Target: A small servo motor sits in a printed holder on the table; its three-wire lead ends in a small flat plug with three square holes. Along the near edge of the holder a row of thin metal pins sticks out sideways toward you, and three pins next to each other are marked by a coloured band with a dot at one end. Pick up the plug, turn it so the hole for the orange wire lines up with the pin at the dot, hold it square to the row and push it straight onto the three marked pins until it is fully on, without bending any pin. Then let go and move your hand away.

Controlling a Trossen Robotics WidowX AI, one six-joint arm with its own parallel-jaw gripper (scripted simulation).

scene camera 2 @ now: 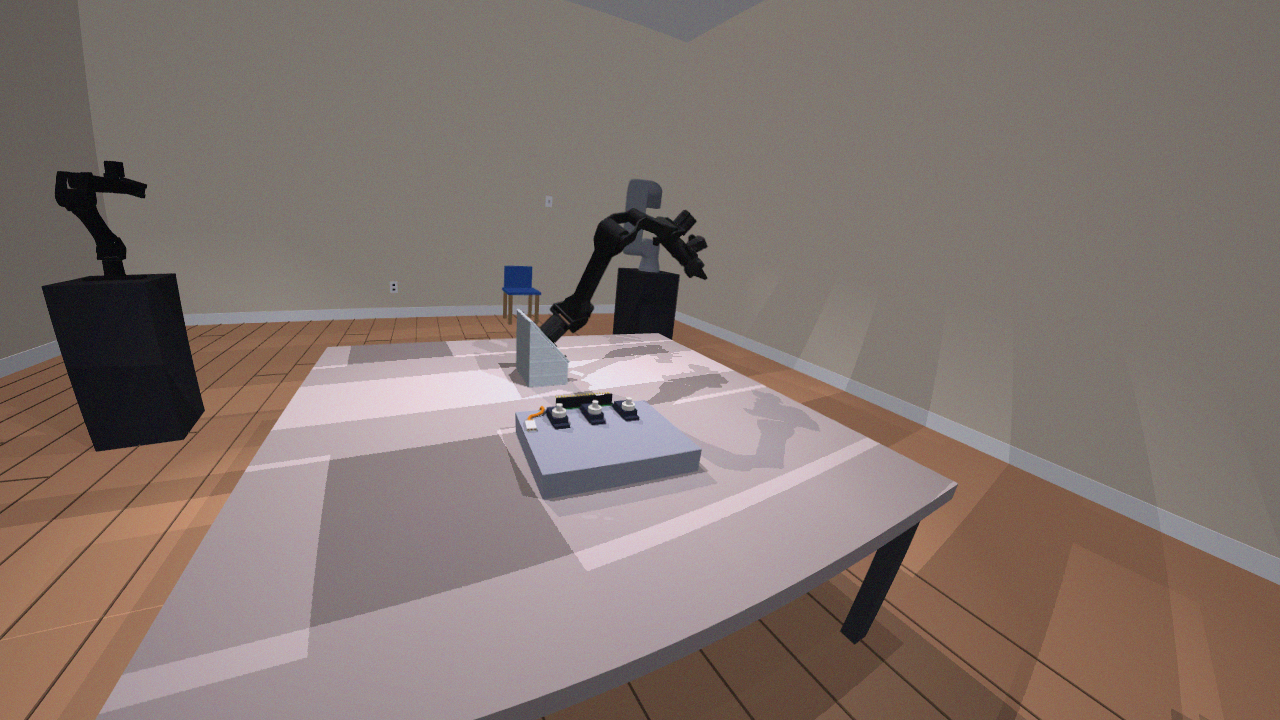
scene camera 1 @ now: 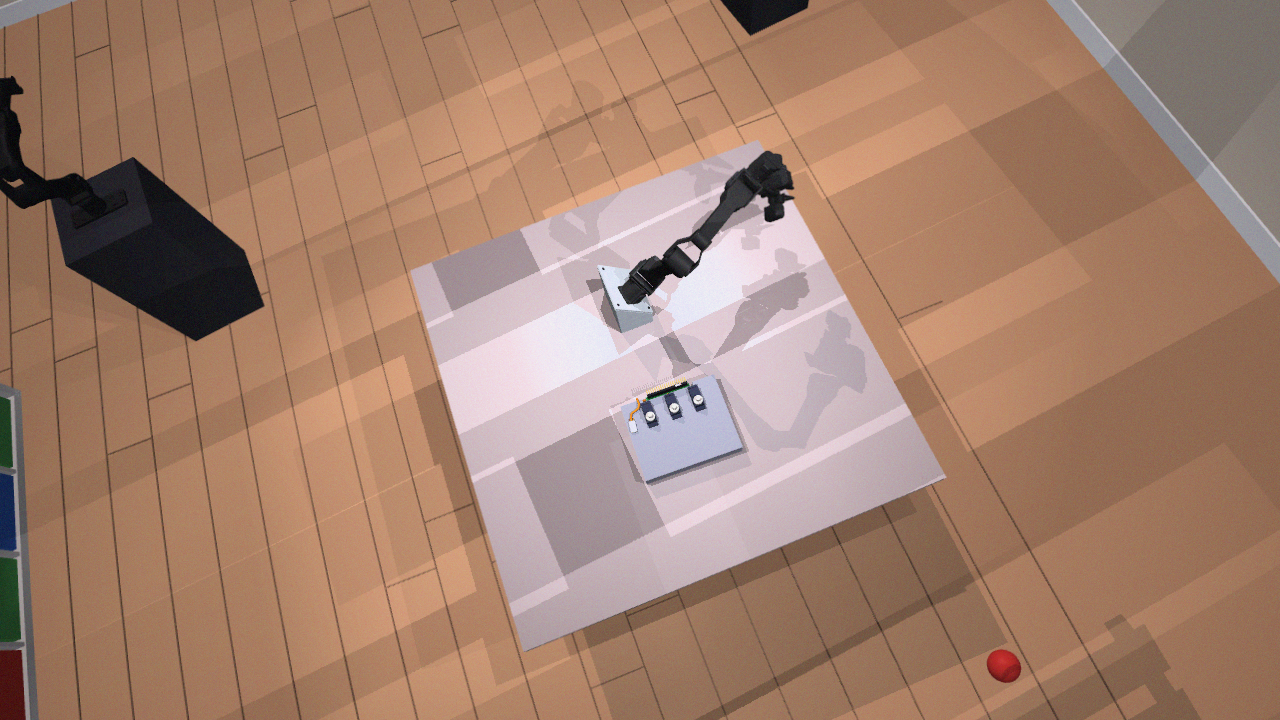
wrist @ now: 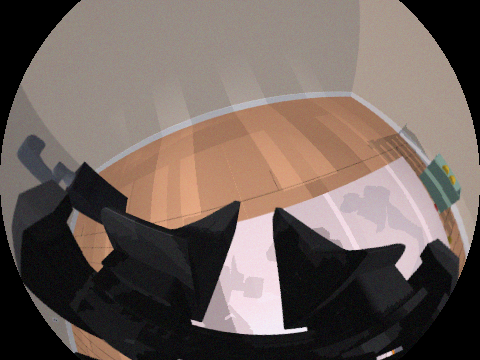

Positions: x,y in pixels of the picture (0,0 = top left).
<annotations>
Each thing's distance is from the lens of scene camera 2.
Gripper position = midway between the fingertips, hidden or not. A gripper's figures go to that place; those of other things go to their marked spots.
my gripper (scene camera 2: 705,277): 1.40 m
grey printed holder (scene camera 2: 582,458): 0.71 m
</annotations>
